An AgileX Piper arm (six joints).
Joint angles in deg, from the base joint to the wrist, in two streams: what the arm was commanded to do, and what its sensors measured. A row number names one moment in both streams.
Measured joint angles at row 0:
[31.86 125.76 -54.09 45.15 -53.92 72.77]
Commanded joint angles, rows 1 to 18:
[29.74 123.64 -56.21 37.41 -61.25 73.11]
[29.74 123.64 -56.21 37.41 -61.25 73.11]
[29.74 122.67 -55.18 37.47 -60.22 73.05]
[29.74 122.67 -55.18 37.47 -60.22 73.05]
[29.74 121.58 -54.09 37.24 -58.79 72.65]
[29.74 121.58 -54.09 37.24 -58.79 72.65]
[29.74 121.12 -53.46 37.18 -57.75 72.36]
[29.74 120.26 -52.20 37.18 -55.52 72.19]
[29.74 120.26 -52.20 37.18 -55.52 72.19]
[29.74 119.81 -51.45 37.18 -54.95 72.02]
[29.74 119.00 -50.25 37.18 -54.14 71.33]
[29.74 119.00 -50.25 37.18 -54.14 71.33]
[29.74 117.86 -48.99 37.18 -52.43 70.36]
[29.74 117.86 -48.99 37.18 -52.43 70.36]
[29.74 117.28 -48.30 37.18 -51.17 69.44]
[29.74 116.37 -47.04 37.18 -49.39 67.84]
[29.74 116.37 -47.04 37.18 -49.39 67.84]
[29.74 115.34 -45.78 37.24 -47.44 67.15]
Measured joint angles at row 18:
[30.02 117.46 -46.93 38.04 -48.82 69.44]
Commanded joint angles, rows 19 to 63:
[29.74 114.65 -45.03 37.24 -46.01 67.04]
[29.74 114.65 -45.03 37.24 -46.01 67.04]
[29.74 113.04 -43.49 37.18 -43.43 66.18]
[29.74 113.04 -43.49 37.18 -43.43 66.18]
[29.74 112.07 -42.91 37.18 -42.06 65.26]
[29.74 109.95 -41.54 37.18 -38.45 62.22]
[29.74 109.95 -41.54 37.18 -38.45 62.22]
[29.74 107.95 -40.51 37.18 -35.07 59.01]
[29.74 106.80 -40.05 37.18 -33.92 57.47]
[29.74 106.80 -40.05 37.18 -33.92 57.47]
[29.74 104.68 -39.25 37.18 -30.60 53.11]
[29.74 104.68 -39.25 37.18 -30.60 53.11]
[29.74 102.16 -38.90 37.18 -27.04 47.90]
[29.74 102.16 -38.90 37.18 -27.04 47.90]
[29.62 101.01 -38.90 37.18 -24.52 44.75]
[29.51 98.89 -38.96 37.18 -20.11 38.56]
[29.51 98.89 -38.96 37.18 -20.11 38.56]
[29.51 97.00 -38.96 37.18 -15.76 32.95]
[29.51 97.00 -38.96 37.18 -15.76 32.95]
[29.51 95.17 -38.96 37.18 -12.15 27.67]
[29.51 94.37 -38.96 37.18 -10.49 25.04]
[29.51 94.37 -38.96 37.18 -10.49 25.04]
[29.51 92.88 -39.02 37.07 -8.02 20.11]
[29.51 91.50 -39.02 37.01 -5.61 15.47]
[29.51 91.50 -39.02 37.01 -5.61 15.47]
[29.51 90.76 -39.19 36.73 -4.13 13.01]
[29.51 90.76 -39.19 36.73 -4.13 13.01]
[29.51 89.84 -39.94 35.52 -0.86 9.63]
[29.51 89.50 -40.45 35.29 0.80 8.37]
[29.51 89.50 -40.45 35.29 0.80 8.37]
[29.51 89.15 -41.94 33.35 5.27 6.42]
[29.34 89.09 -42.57 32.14 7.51 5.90]
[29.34 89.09 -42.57 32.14 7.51 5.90]
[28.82 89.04 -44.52 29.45 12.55 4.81]
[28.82 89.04 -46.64 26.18 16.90 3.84]
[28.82 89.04 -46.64 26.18 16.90 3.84]
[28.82 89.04 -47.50 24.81 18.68 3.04]
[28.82 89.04 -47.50 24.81 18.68 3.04]
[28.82 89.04 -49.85 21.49 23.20 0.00]
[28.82 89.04 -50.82 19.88 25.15 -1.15]
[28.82 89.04 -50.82 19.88 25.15 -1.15]
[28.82 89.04 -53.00 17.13 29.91 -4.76]
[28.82 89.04 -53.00 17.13 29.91 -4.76]
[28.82 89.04 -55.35 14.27 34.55 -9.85]
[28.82 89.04 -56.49 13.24 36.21 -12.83]
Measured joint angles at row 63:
[29.11 89.73 -53.69 17.25 29.91 -5.04]
